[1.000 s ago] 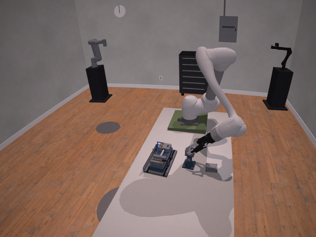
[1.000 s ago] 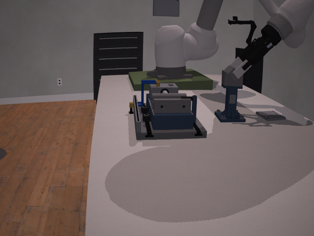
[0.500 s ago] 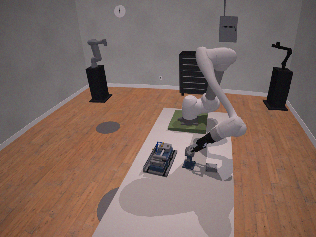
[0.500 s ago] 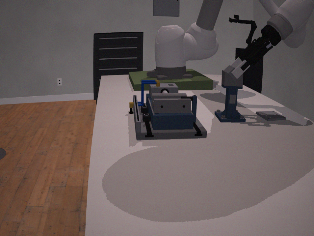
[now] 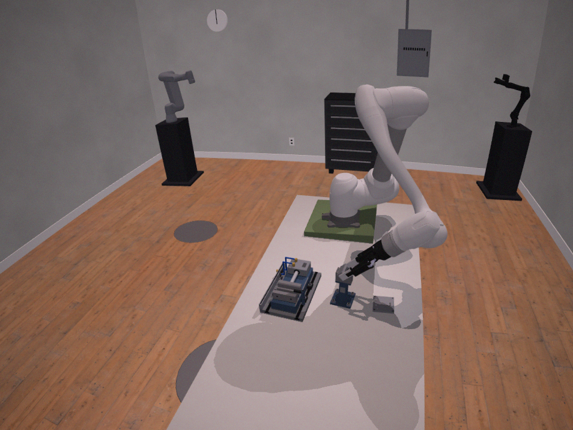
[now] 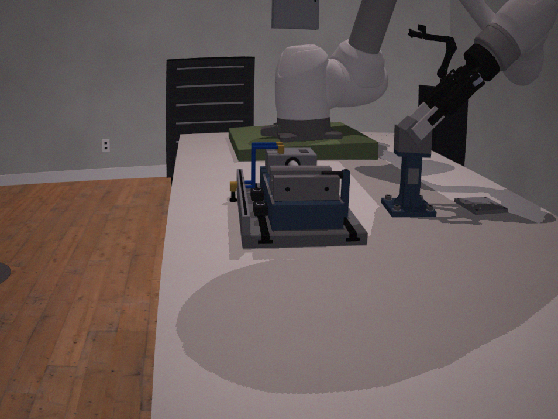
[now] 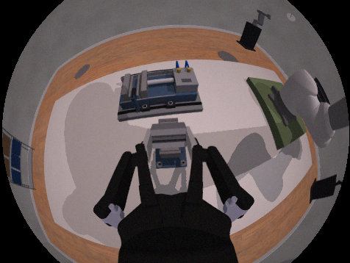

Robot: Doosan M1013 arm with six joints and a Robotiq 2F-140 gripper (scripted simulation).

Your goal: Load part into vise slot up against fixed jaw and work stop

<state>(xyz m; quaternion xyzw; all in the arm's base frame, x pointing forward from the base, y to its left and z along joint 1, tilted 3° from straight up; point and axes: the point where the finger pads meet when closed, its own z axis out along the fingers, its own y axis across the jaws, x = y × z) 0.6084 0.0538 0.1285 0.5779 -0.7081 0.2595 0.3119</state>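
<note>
The grey part lies 1 cm to the right of my hand and 1 cm below it. Also, from my hand: vise (1 cm behind, 24 cm to the right, 13 cm below).
</note>
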